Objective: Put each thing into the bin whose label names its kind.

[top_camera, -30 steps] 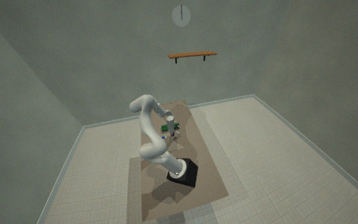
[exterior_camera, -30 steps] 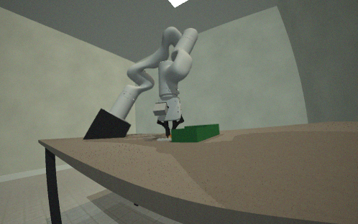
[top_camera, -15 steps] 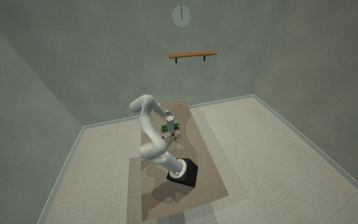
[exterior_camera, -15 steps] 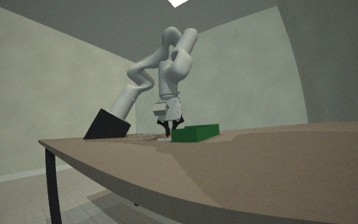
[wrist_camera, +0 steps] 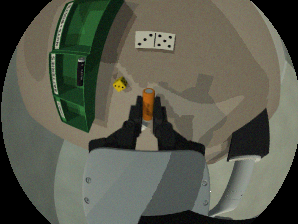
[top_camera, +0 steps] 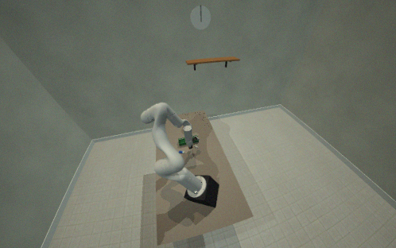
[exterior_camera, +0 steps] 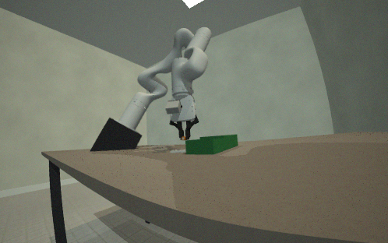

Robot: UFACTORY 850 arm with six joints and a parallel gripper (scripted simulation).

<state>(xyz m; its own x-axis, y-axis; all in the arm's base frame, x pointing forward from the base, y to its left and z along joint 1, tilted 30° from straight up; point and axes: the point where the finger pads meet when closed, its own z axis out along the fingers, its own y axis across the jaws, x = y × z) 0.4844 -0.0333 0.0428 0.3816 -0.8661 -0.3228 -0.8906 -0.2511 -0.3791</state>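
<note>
Now: the black battery 12 cm ahead of my hand and 5 cm below it. From my hand the other things lie so: white domino 8 cm to the right, 6 cm below, 3 cm ahead; then orange battery 2 cm below; then yellow die 5 cm below, 5 cm ahead, 1 cm to the left.
</note>
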